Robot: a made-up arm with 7 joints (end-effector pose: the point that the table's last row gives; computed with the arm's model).
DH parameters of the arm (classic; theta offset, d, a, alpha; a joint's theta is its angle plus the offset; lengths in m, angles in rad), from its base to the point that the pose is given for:
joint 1: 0 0.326 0 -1.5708
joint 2: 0 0 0 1.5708
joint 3: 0 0.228 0.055 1.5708
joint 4: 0 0 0.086 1.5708
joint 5: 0 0.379 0 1.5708
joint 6: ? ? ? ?
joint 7: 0 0.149 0 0
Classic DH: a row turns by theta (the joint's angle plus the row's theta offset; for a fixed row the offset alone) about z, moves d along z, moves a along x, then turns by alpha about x.
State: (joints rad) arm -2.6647 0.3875 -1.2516 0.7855 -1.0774 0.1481 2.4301
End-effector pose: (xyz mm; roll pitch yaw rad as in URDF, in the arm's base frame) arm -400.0 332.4 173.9 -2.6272 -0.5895 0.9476
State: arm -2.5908 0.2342 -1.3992 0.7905 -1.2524 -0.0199 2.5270
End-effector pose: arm -411.0 320.8 227.0 -2.4618 -0.4123 0.9749
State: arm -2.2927 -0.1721 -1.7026 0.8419 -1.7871 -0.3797 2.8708
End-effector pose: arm -416.1 223.0 294.1 -2.2417 0.0527 1.3232
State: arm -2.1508 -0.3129 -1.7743 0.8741 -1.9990 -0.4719 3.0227
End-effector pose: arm -412.6 171.5 294.9 -2.2189 0.1984 1.5083
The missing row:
joint 6: 0 0 0.117 -1.5708
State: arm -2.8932 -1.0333 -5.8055 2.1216 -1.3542 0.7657 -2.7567
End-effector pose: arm 324.6 -135.8 1016.0 0.0265 0.3927 2.6297
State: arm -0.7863 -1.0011 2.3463 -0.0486 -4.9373 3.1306 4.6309
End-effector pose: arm -60.6 50.5 192.4 -0.7929 0.7673 1.3548
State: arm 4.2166 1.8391 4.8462 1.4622 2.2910 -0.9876 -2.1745
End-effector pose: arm -455.6 55.8 368.8 0.7984 -0.0184 -2.7059
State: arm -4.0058 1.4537 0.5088 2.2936 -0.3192 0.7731 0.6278
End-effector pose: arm -607.8 393.3 20.8 -2.8405 0.0202 1.9107
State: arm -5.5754 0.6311 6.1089 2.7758 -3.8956 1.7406 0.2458
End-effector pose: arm 291.8 390.9 895.1 -1.0596 -0.4705 0.9552
